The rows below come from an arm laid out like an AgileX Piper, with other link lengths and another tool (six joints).
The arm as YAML. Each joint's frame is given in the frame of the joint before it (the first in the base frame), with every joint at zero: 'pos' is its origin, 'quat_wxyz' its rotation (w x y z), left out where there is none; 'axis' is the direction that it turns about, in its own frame. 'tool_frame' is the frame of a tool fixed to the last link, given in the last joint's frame.
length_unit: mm
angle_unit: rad
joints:
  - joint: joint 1
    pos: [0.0, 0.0, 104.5]
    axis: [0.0, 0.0, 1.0]
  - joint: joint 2
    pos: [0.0, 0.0, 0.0]
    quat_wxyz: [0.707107, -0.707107, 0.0, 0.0]
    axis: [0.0, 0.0, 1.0]
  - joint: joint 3
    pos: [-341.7, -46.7, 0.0]
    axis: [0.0, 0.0, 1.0]
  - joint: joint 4
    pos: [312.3, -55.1, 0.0]
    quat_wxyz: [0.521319, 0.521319, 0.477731, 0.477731]
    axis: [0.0, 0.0, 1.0]
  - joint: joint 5
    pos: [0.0, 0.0, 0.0]
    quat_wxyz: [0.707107, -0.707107, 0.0, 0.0]
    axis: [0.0, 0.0, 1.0]
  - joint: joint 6
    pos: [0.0, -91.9, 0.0]
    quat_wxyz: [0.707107, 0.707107, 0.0, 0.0]
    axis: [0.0, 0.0, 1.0]
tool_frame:
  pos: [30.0, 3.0, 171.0]
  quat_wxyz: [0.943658, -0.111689, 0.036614, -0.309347]
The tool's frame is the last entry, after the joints.
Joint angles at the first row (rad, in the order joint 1, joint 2, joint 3, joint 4, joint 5, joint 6):
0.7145 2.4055 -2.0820 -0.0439 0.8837 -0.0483
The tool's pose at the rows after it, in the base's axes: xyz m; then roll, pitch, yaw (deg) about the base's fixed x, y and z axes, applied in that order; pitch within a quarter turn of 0, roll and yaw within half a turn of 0:
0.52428 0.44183 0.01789 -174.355 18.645 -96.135
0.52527 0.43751 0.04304 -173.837 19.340 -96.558
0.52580 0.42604 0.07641 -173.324 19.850 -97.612
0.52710 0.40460 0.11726 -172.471 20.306 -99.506
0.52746 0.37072 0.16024 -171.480 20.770 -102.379
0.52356 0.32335 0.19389 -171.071 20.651 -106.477
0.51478 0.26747 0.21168 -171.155 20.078 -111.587
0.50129 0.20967 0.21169 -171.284 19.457 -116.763
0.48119 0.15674 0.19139 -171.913 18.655 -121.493
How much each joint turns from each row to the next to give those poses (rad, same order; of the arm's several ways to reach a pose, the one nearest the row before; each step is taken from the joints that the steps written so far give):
-0.0028 -0.0190 -0.0097 0.0016 0.0189 0.0037
-0.0058 -0.0343 -0.0110 0.0007 0.0308 0.0034
-0.0121 -0.0494 -0.0104 -0.0040 0.0479 0.0088
-0.0218 -0.0667 -0.0035 -0.0125 0.0557 0.0163
-0.0357 -0.0873 0.0225 -0.0164 0.0493 0.0198
-0.0520 -0.1037 0.0677 -0.0171 0.0348 0.0211
-0.0659 -0.1129 0.1190 -0.0173 0.0047 0.0244
-0.0755 -0.1160 0.1673 -0.0149 -0.0395 0.0208
-0.0774 -0.1060 0.2020 -0.0070 -0.0778 0.0134

